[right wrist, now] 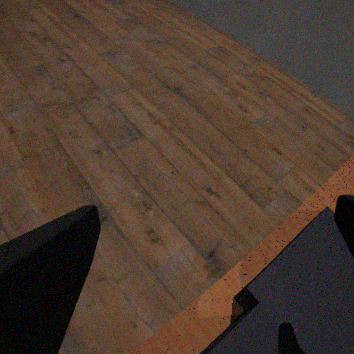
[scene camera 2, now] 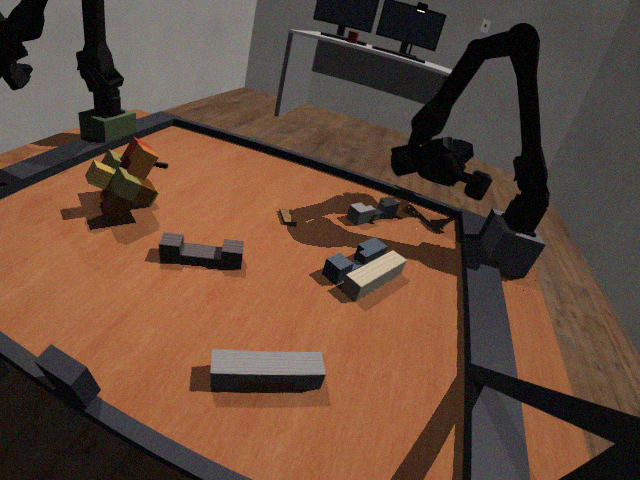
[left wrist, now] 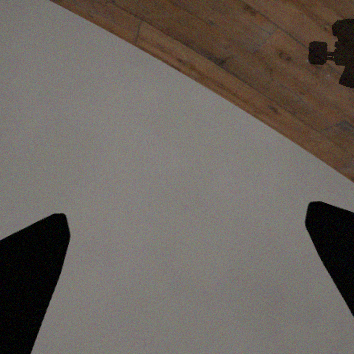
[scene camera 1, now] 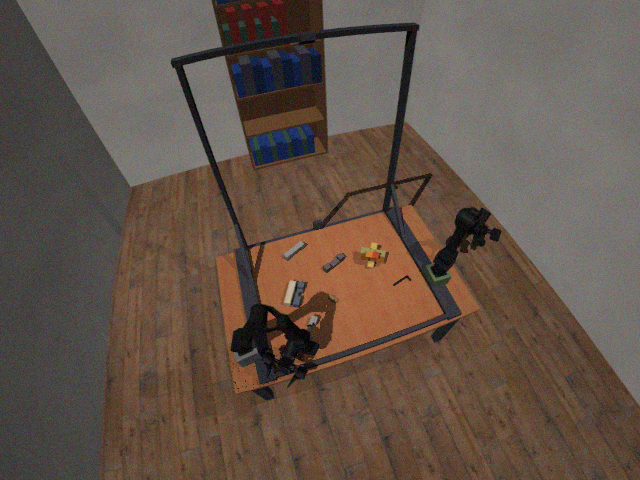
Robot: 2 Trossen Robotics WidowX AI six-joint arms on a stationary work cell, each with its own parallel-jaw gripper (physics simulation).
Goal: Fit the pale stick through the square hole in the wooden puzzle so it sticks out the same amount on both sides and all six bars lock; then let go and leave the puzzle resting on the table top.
My left gripper is open and holds nothing. My right gripper is open and holds nothing. A pale stick sits on the table.
